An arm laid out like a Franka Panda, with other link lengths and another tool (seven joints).
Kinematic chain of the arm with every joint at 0, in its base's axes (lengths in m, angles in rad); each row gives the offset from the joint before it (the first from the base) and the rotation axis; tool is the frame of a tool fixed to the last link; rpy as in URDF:
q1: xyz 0 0 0.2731 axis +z
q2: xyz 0 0 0 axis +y
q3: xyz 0 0 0.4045 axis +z
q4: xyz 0.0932 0 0 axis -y
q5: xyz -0.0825 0 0.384 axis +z
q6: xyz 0 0 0 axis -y
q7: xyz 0.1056 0 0 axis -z
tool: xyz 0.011 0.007 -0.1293 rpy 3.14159 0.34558 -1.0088
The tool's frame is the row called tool.
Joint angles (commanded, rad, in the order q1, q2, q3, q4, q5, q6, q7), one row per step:
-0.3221 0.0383 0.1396 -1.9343 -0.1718 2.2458 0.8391
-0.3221 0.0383 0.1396 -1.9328 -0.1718 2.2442 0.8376
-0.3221 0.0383 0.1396 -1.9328 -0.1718 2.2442 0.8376
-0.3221 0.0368 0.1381 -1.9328 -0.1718 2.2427 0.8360
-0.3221 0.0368 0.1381 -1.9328 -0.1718 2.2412 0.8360
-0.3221 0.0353 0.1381 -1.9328 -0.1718 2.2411 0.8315
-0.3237 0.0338 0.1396 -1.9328 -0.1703 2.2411 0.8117
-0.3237 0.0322 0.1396 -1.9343 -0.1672 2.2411 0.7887
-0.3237 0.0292 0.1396 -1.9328 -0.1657 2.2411 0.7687
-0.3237 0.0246 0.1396 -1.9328 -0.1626 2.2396 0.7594
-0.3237 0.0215 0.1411 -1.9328 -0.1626 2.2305 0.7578
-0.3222 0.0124 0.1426 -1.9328 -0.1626 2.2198 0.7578
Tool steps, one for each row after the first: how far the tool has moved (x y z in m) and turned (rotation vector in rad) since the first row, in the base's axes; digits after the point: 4 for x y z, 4 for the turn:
0.0001 0.0000 0.0006 -0.0005 0.0004 0.0012
0.0001 0.0000 0.0006 -0.0005 0.0004 0.0012
-0.0006 -0.0009 0.0013 -0.0012 0.0007 0.0010
-0.0007 -0.0009 0.0011 -0.0010 0.0022 0.0007
-0.0010 -0.0007 0.0020 -0.0026 0.0017 0.0050
-0.0013 -0.0004 0.0029 -0.0066 0.0035 0.0232
-0.0018 0.0001 0.0031 -0.0097 0.0069 0.0439
-0.0021 0.0006 0.0058 -0.0146 0.0058 0.0624
-0.0033 0.0011 0.0085 -0.0155 0.0040 0.0698
-0.0047 0.0022 0.0091 -0.0156 0.0103 0.0716
-0.0074 0.0047 0.0133 -0.0171 0.0122 0.0730

